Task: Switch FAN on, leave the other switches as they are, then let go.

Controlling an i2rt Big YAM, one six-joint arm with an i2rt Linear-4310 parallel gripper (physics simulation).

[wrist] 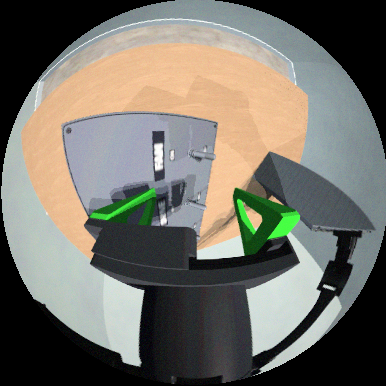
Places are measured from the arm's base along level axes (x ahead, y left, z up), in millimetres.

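Pixels of known places: gripper, between the fingertips: point(193, 191); arm's base, origin of its link: point(348, 231).
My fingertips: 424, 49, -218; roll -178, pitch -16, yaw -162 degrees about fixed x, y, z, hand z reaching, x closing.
Ahead of a thing's pixels: the offset from my fingertips to its top centre, as dx, dy, dz. "spot": to the spot under its first point. Level surfaces: height alone.
A grey switch panel point(110, 150) shows left of centre in the wrist view. It bears a black FAN label @[+43, -14, -71] point(158, 156) and a small ON label @[spot: +19, -19, -88] point(172, 154). Right of them is the FAN switch's metal lever @[-37, -31, -72] point(203, 155); its tip points right in the view, away from the ON label. A second lever @[-63, +86, -72] point(196, 204) sits below it, beside another label @[+17, +104, -71] point(162, 211) partly hidden by my left finger. My gripper point(193, 191) is wide open, with nothing held. Its green fingertips appear below the FAN lever, apart from it. The panel's lower part is hidden behind the gripper.
The panel is on a wood-coloured table top @[dz -204] point(170, 70). A dark grey slab-like part point(315, 192) is at the right, with a black jointed arm part point(332, 280) below it. Shadows fall across the panel and table.
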